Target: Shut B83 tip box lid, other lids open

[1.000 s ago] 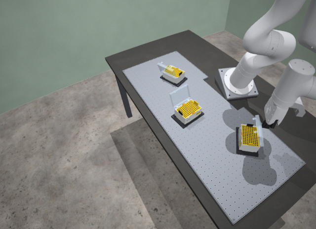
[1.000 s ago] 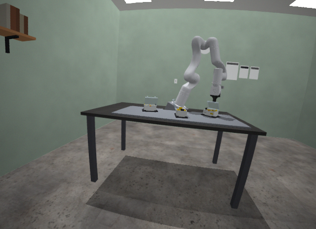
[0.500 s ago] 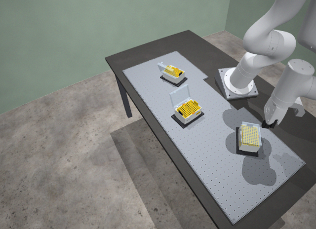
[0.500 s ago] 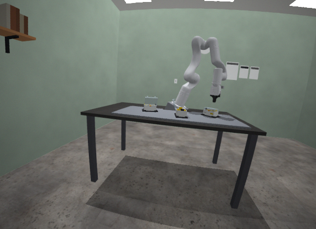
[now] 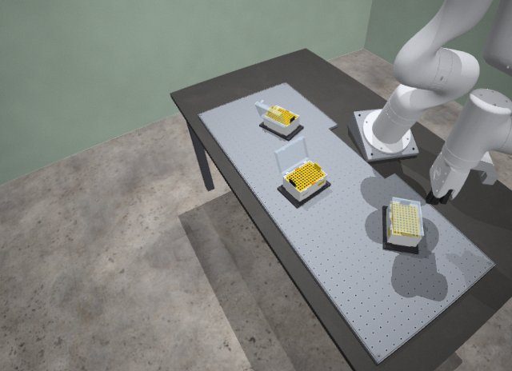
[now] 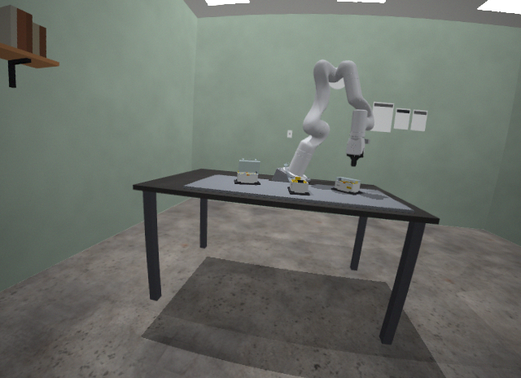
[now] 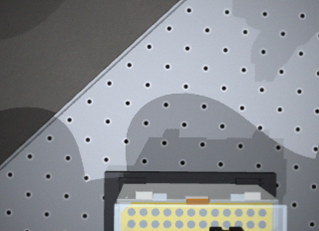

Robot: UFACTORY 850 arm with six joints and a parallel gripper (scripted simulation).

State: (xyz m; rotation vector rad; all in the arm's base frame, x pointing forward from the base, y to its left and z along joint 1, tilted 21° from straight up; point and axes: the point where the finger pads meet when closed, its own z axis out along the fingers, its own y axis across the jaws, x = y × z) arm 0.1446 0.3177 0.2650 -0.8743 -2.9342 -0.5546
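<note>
Right now my hand is 3 cm short of the tip box, 2 cm to the left of it and 12 cm above it.
</note>
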